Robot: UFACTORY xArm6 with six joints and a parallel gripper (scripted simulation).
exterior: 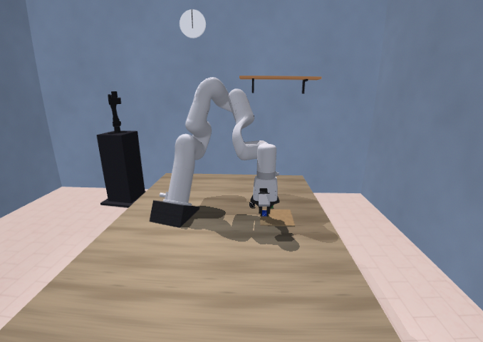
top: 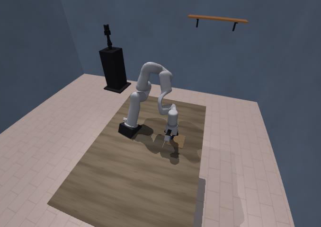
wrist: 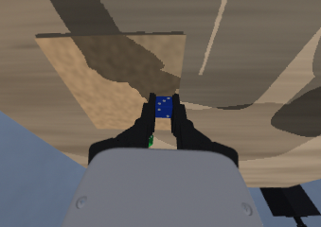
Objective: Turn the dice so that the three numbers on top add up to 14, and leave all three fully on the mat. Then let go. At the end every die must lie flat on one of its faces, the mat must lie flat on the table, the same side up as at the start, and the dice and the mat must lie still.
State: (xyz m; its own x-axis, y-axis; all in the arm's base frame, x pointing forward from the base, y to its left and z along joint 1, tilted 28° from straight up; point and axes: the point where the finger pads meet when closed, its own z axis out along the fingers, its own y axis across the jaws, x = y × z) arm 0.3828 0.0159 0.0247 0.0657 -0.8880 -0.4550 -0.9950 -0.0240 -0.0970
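Now: hand 10 mm above the blue die. Also, from my hand: black die (60 mm behind, 90 mm to the left, 20 mm below); then tan mat (50 mm ahead, 30 mm below); then green die (20 mm ahead, 100 mm to the left, 20 mm below).
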